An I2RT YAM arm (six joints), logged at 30 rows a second.
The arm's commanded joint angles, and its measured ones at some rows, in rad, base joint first. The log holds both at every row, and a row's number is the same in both.
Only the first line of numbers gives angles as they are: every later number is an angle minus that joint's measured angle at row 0.
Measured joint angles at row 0:
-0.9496, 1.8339, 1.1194, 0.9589, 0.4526, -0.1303
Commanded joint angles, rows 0 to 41:
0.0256, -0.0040, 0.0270, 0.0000, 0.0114, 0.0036
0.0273, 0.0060, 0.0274, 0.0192, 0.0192, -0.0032
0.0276, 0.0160, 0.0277, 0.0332, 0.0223, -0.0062
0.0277, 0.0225, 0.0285, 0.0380, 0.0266, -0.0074
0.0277, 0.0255, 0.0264, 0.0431, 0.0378, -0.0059
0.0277, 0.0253, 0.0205, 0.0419, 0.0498, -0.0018
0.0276, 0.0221, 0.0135, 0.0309, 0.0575, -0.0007
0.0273, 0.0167, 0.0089, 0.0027, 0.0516, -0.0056
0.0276, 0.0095, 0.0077, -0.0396, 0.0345, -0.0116
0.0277, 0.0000, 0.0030, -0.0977, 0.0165, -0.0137
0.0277, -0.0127, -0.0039, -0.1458, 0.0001, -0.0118
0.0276, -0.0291, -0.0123, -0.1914, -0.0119, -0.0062
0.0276, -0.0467, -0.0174, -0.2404, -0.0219, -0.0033
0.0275, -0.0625, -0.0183, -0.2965, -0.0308, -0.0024
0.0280, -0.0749, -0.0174, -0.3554, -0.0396, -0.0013
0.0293, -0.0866, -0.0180, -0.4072, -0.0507, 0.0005
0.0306, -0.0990, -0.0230, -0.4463, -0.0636, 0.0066
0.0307, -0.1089, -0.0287, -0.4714, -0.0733, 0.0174
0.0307, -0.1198, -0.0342, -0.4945, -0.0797, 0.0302
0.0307, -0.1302, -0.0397, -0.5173, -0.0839, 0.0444
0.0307, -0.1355, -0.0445, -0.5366, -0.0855, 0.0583
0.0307, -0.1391, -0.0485, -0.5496, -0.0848, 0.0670
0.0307, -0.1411, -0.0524, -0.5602, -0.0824, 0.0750
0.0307, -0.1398, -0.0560, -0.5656, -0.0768, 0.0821
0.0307, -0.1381, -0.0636, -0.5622, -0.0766, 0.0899
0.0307, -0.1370, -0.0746, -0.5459, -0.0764, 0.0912
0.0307, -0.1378, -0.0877, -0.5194, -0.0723, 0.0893
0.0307, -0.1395, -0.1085, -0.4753, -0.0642, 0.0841
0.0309, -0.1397, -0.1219, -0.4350, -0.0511, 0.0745
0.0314, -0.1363, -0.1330, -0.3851, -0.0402, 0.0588
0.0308, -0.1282, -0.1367, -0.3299, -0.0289, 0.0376
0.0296, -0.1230, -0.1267, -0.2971, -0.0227, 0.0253
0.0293, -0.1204, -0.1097, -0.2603, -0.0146, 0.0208
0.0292, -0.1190, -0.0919, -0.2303, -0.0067, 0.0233
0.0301, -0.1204, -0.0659, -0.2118, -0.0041, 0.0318
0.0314, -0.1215, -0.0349, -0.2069, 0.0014, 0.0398
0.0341, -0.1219, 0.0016, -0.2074, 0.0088, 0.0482
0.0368, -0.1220, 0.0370, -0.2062, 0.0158, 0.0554
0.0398, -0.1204, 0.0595, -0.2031, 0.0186, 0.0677
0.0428, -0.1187, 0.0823, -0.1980, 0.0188, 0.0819
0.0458, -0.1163, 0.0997, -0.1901, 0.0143, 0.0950
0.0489, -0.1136, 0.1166, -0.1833, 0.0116, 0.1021
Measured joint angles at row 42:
0.0547, -0.0972, -0.0337, -0.3380, -0.0324, 0.0602
